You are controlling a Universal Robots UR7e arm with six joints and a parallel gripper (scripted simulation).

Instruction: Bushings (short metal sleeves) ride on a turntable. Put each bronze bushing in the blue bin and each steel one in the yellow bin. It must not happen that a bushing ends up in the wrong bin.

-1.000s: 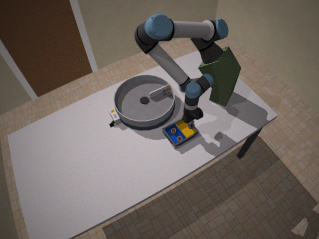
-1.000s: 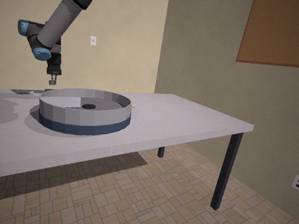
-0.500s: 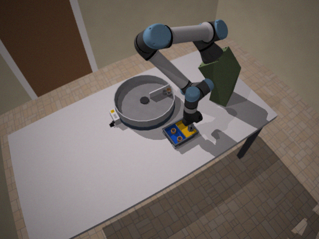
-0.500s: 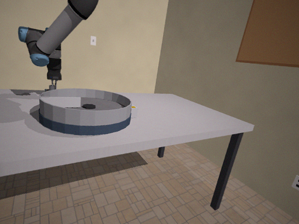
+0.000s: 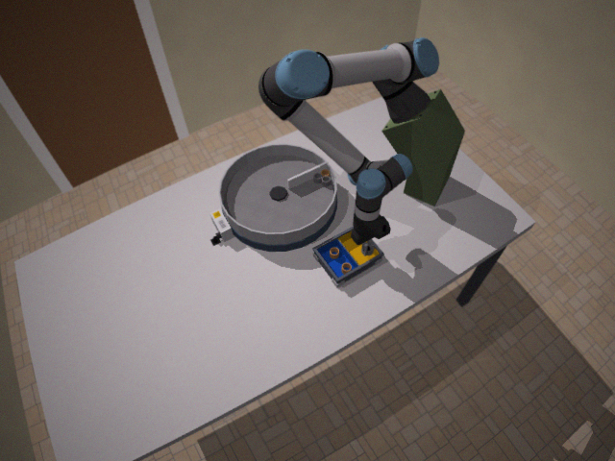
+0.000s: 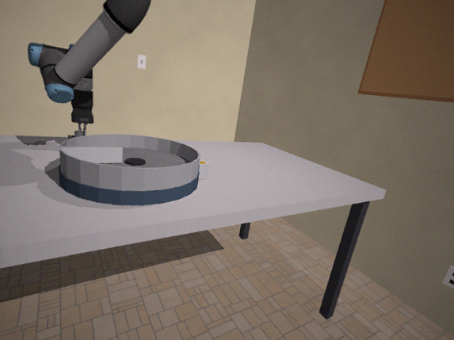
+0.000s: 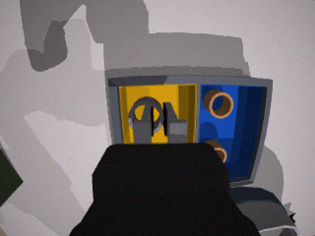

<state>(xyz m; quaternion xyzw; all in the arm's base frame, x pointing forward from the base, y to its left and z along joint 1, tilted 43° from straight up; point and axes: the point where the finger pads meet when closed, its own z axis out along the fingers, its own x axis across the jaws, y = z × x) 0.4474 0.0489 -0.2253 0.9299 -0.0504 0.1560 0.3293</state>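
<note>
Right now my hand is 40 mm short of the blue bin, 40 mm to the left of it and 50 mm above it. Also, from my hand: grey turntable: 50 mm ahead, 390 mm to the right, 20 mm below.
</note>
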